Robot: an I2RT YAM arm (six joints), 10 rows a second.
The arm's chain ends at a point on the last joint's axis. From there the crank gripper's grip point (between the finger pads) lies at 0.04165 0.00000 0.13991 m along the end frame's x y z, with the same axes.
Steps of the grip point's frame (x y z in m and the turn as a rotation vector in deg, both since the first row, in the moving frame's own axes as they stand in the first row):
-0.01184 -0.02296 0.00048 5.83 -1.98 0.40
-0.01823 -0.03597 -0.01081 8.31 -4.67 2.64
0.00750 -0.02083 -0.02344 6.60 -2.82 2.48
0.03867 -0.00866 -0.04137 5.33 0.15 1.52
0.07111 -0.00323 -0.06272 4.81 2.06 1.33
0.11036 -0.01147 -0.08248 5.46 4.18 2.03
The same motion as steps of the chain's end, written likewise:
-0.00704 -0.00895 -0.00016 5.83 -1.98 0.40
-0.00717 -0.01718 -0.01240 8.31 -4.67 2.64
0.01411 -0.00629 -0.02449 6.60 -2.82 2.48
0.03815 0.00322 -0.04071 5.33 0.15 1.52
0.06599 0.00741 -0.06068 4.81 2.06 1.33
0.10008 0.00003 -0.07851 5.46 4.18 2.03

